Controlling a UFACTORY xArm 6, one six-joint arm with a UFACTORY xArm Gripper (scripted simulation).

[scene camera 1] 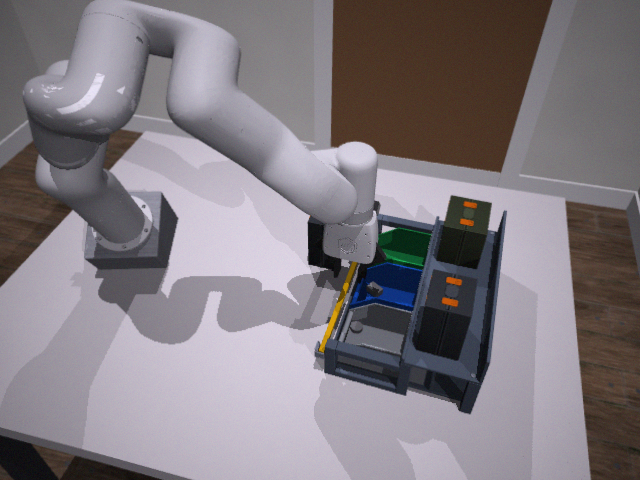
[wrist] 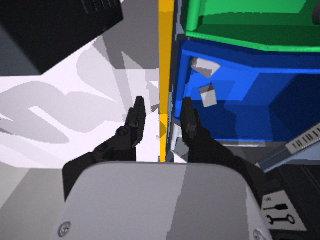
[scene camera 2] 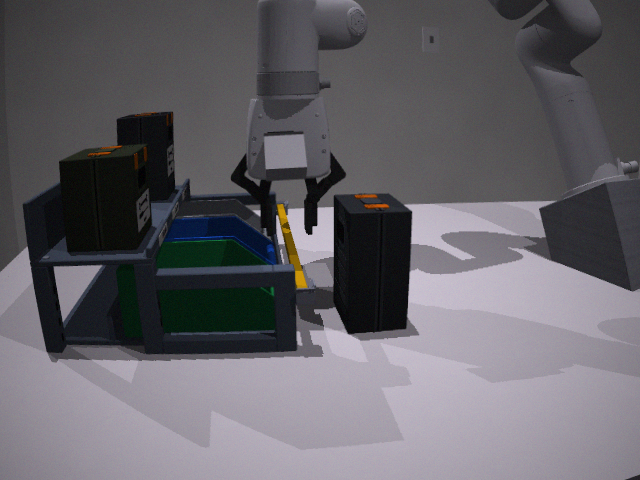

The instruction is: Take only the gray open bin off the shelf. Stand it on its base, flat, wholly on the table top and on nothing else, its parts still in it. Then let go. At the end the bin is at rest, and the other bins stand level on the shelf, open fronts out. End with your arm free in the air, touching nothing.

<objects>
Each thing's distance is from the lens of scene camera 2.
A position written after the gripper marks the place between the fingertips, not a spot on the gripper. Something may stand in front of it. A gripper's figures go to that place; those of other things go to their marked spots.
gripper point(scene camera 2: 289, 232): 0.73 m
blue bin point(scene camera 2: 225, 228): 0.77 m
gray open bin point(scene camera 2: 210, 208): 0.88 m
dark box point(scene camera 2: 372, 232): 0.57 m
green bin point(scene camera 2: 237, 309): 0.58 m
The marked spots on the blue bin and the dark box are 0.26 m apart.
</objects>
